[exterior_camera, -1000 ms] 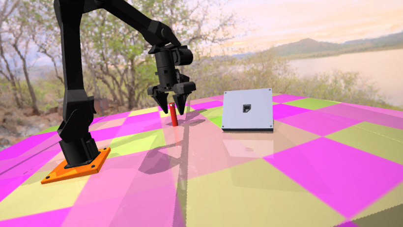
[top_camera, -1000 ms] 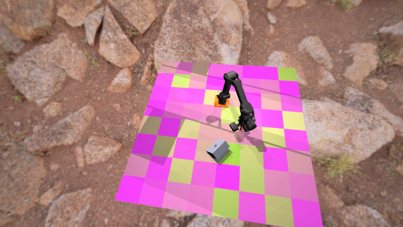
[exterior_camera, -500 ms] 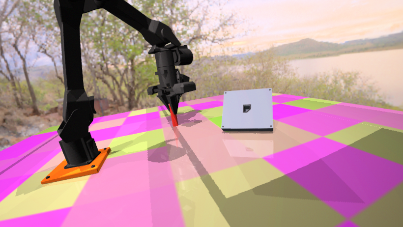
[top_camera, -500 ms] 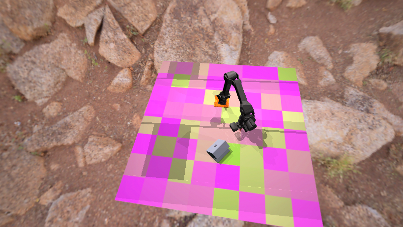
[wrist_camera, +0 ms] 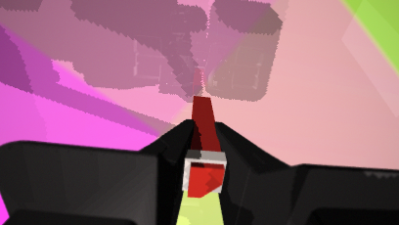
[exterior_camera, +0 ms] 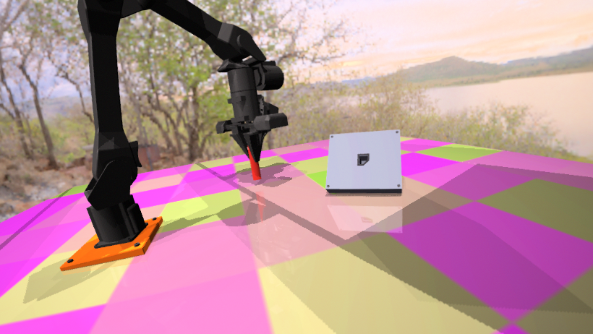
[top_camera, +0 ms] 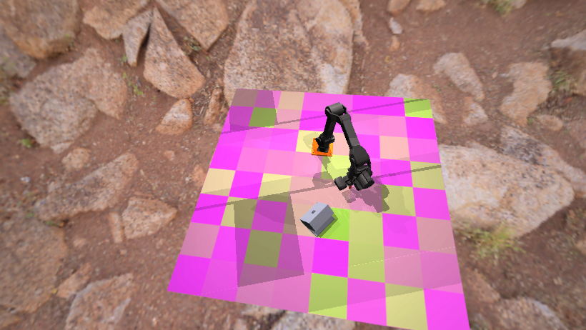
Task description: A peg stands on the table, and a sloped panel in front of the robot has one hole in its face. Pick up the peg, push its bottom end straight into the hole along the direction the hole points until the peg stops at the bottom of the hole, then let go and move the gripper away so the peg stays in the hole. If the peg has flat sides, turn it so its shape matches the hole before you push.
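Now: gripper tip 200 mm short of the grey sloped panel, 130 mm to the left of it and 10 mm above it. The rest, counted from my gripper tip: red peg (20 mm above).
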